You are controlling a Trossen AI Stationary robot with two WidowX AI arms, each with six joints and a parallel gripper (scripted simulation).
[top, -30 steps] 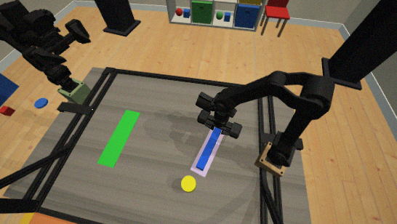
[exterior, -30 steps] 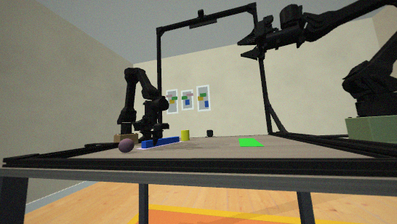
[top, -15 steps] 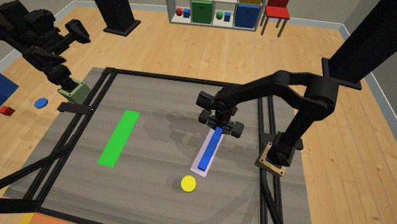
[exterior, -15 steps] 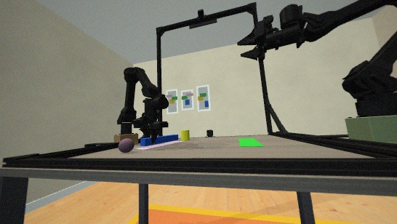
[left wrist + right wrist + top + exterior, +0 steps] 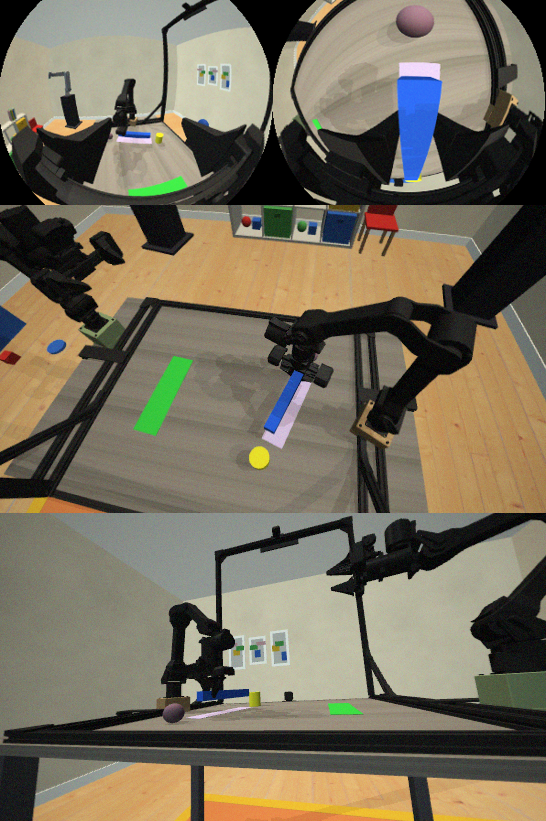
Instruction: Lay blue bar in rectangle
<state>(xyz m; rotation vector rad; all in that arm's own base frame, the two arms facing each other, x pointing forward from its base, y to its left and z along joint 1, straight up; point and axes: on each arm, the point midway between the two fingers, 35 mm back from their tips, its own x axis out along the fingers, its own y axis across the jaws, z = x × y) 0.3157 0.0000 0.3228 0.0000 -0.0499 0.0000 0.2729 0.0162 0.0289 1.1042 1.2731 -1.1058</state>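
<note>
Right now my right hand is 70 mm past the blue bar, 10 mm to the right of it and 30 mm above it. The rest, counted from my right hand: green rectangle: 180 mm behind, 410 mm to the left, 90 mm below; then lavender rectangle: 80 mm behind, 90 mm below.
Right now my left hand is 44 cm to the left of the blue bar and 34 cm above it. Also, from my left hand: green rectangle: 10 cm behind, 4 cm to the right, 40 cm below; lavender rectangle: 46 cm to the right, 40 cm below.
</note>
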